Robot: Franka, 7 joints.
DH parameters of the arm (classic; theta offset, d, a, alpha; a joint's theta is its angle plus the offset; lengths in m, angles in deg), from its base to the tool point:
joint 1: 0 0.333 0 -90
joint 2: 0 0 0 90
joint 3: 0 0.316 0.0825 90
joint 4: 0 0 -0.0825 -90
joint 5: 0 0.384 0 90
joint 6: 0 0 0.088 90
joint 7: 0 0.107 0 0
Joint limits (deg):
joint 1: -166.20..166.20
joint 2: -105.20..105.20
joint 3: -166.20..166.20
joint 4: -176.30..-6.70
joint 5: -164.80..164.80
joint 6: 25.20..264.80
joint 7: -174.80..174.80
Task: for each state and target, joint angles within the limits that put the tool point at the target. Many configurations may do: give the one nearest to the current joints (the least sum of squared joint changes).
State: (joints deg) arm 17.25 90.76 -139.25 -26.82 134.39 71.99 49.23
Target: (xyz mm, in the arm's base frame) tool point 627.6 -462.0 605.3
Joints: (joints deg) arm -18.06 80.19 -135.91 -40.93 134.36 89.76 49.23
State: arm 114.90 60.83 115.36 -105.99 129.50 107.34 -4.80
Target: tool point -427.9 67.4 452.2
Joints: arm 69.44 73.00 99.26 -149.81 122.55 104.11 -4.80
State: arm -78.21 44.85 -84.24 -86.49 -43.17 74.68 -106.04
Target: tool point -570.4 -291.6 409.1
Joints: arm -95.41 59.15 -70.52 -87.56 -41.98 86.02 -106.04
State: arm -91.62 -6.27 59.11 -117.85 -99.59 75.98 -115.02
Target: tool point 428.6 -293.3 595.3
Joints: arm -87.52 -8.55 63.22 -116.27 -100.20 76.43 -115.02
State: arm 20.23 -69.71 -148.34 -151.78 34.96 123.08 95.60
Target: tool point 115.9 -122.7 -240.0
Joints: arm 39.77 -105.20 -163.40 -118.03 35.15 138.69 95.60
